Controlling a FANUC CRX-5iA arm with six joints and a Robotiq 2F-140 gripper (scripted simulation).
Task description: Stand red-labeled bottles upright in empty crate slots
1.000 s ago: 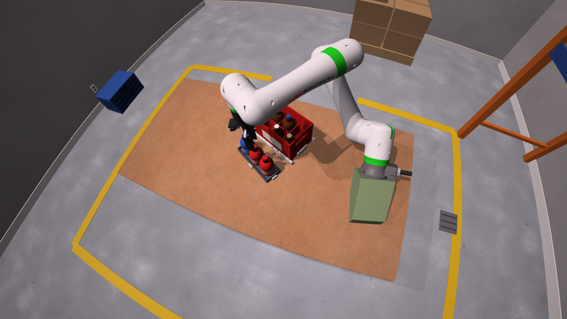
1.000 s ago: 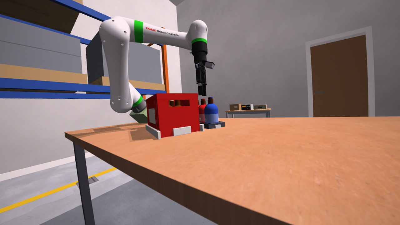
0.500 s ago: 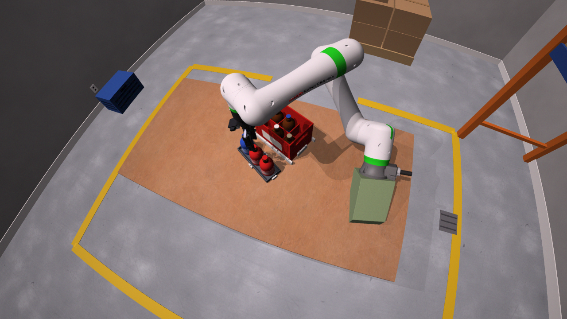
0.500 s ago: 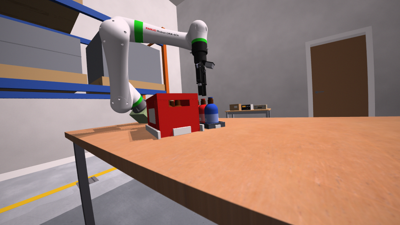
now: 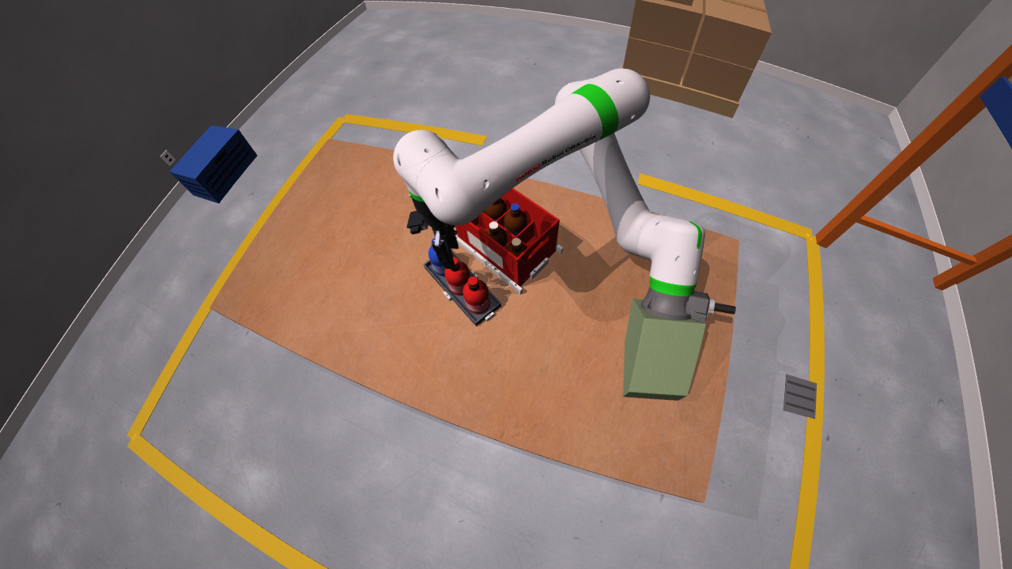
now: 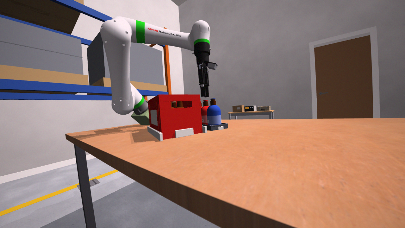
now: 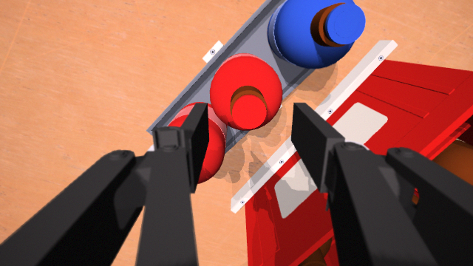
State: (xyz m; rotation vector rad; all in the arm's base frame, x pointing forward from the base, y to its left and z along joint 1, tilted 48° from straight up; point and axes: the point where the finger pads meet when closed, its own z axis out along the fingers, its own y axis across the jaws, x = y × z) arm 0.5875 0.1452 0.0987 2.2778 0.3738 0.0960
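Now: the blue-labeled bottle 13 cm below my hand, 8 cm ahead of it and 5 cm to the right of it. From my hand the other things lie so: grey tray: 20 cm below; then red crate: 19 cm to the right, 13 cm below, 9 cm behind.
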